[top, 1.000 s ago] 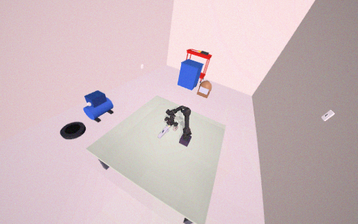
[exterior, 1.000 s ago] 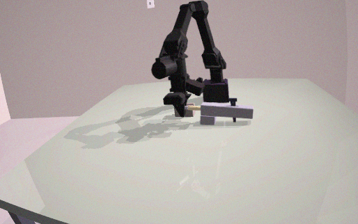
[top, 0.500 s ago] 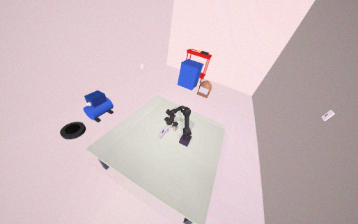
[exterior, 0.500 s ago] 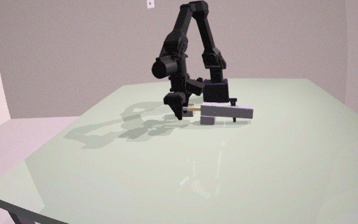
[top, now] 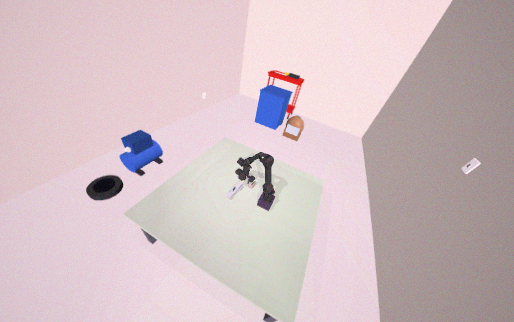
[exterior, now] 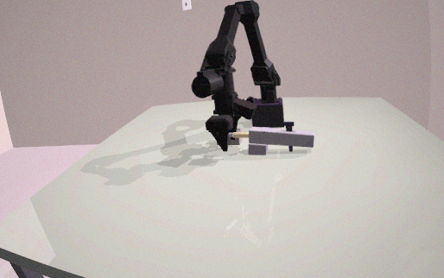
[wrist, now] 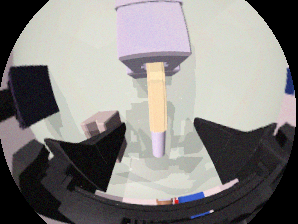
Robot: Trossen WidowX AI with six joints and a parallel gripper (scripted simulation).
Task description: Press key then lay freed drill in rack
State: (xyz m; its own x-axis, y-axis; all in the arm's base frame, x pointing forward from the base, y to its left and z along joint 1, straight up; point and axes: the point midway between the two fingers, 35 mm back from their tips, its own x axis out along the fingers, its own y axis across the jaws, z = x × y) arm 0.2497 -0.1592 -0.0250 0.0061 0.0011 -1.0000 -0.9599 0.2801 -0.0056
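Right now my gripper tip is 1 cm short of the drill, 4 cm to the right of it and 3 cm below it. Also, from my gripper tip: rack: 8 cm behind; then dark blue key: 4 cm ahead, 16 cm to the left, 3 cm above; then lavender block: 4 cm ahead, 14 cm to the left, 1 cm above.
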